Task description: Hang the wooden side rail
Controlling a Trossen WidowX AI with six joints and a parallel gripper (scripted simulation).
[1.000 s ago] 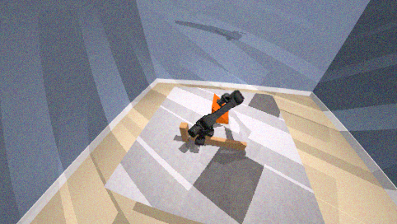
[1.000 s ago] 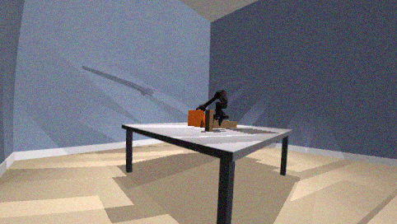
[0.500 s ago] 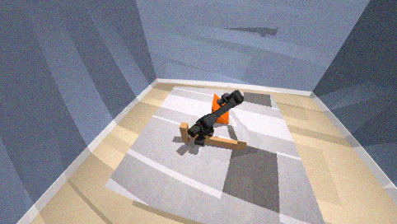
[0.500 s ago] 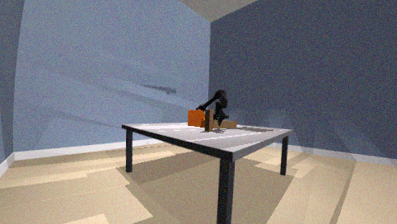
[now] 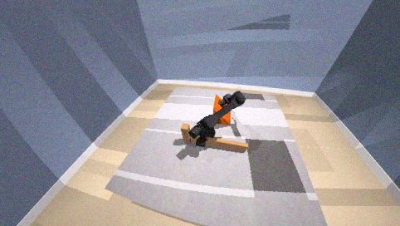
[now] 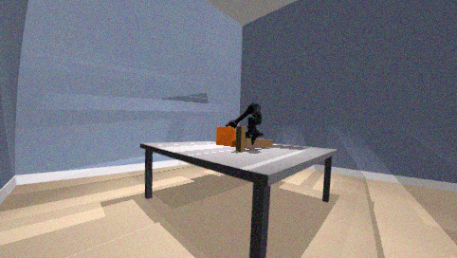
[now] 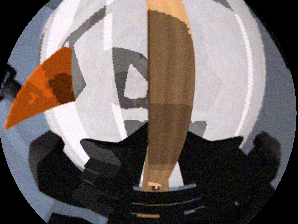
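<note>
Now: the wooden headboard post 130 mm to the right of my gripper tip and 40 mm above it.
</note>
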